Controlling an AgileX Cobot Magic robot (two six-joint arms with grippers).
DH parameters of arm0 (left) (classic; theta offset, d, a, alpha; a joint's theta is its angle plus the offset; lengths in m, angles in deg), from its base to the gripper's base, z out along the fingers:
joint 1: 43.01 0.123 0 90
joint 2: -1.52 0 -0.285 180
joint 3: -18.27 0 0.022 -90
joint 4: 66.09 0.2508 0 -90
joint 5: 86.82 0 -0.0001 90
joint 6: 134.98 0.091 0 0
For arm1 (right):
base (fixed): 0 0 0 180
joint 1: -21.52 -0.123 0 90
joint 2: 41.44 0 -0.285 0
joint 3: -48.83 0 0.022 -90
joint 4: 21.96 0.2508 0 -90
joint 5: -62.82 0 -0.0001 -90
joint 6: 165.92 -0.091 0 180
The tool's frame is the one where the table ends.
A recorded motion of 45 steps. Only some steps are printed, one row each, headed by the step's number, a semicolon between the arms.
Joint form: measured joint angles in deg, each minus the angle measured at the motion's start. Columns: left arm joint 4, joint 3, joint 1, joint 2, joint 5, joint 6; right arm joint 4, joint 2, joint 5, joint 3, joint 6, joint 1.
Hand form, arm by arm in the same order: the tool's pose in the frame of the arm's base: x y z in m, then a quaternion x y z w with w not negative. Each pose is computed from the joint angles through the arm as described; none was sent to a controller.
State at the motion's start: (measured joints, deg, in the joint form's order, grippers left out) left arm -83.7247 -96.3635 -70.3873 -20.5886 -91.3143 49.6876; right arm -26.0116 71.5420 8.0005 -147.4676 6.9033 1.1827
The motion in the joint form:
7: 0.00 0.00 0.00 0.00 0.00 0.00; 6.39 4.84 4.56 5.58 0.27 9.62
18: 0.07 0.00 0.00 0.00 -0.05 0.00; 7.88 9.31 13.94 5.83 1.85 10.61
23: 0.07 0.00 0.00 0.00 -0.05 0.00; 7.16 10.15 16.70 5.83 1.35 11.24
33: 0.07 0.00 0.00 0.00 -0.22 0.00; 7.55 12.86 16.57 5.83 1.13 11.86
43: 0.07 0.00 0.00 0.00 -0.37 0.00; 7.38 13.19 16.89 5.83 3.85 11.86
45: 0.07 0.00 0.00 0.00 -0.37 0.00; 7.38 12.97 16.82 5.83 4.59 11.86
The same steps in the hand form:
7: 0.0669 -0.0371 0.2604 0.09855 0.71108 -0.24776 0.65059; 0.4064 0.0798 0.2383 -0.02289 0.98013 0.04779 0.19115
18: 0.0669 -0.0371 0.2603 0.09908 0.71131 -0.24731 0.65043; 0.4280 0.0774 0.2103 -0.01792 0.97125 0.05786 0.23023
23: 0.0669 -0.0371 0.2603 0.09908 0.71131 -0.24731 0.65043; 0.4340 0.0726 0.2059 -0.01119 0.96739 0.05414 0.24717
33: 0.0668 -0.0372 0.2601 0.09952 0.71224 -0.24725 0.64937; 0.4379 0.0688 0.1850 -0.00162 0.97336 0.05250 0.22320
43: 0.0668 -0.0372 0.2598 0.09991 0.71306 -0.24720 0.64843; 0.4388 0.0687 0.1826 -0.02552 0.97307 0.04593 0.22443
45: 0.0668 -0.0372 0.2598 0.09991 0.71306 -0.24720 0.64843; 0.4384 0.0686 0.1843 -0.03184 0.97259 0.04465 0.22599

